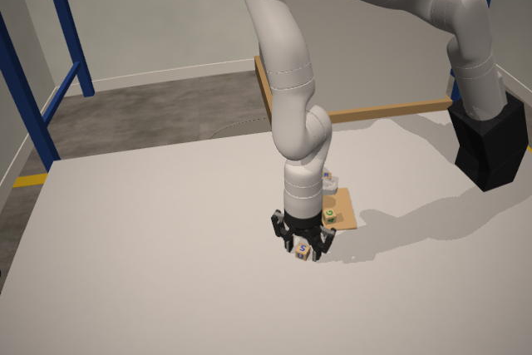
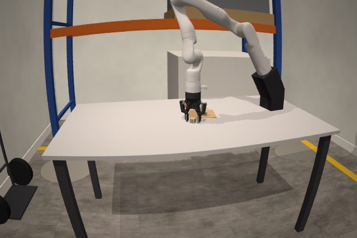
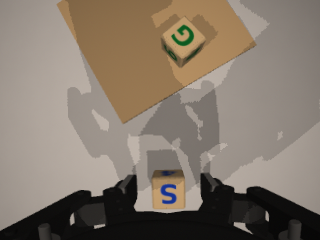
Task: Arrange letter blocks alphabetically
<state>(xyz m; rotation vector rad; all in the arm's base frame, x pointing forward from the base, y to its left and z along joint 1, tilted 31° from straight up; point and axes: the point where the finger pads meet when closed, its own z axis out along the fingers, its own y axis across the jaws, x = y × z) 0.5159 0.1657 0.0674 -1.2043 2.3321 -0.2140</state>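
Now: hand 1 cm above the block. Also, from my hand: tan mat: 13 cm to the right, 7 cm behind, 2 cm below.
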